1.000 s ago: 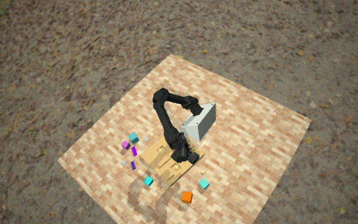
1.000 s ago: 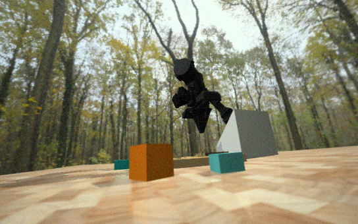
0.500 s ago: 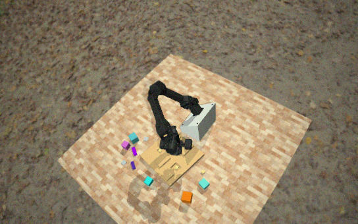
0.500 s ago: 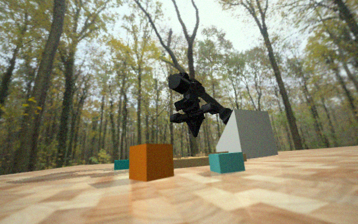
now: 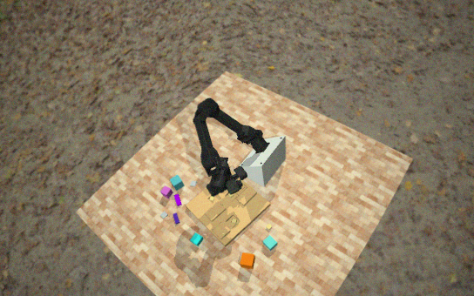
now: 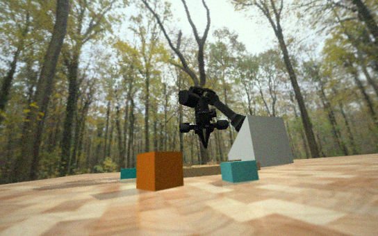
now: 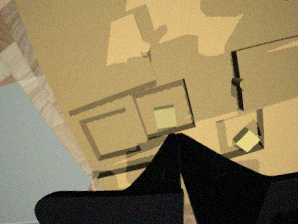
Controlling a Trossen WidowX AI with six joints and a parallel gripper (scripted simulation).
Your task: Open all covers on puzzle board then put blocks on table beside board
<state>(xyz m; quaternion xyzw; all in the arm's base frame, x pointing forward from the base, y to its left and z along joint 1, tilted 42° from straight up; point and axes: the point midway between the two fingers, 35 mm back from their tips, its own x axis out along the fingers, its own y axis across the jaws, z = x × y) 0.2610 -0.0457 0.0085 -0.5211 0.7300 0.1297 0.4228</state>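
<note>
The tan puzzle board lies 60 mm below my gripper tip and 50 mm ahead of it. Also, from my gripper tip: orange cube (250 mm ahead, 230 mm to the left, 60 mm below); then teal block (280 mm to the left, 120 mm ahead, 70 mm below); then purple block (240 mm to the right, 140 mm ahead, 80 mm below).
</note>
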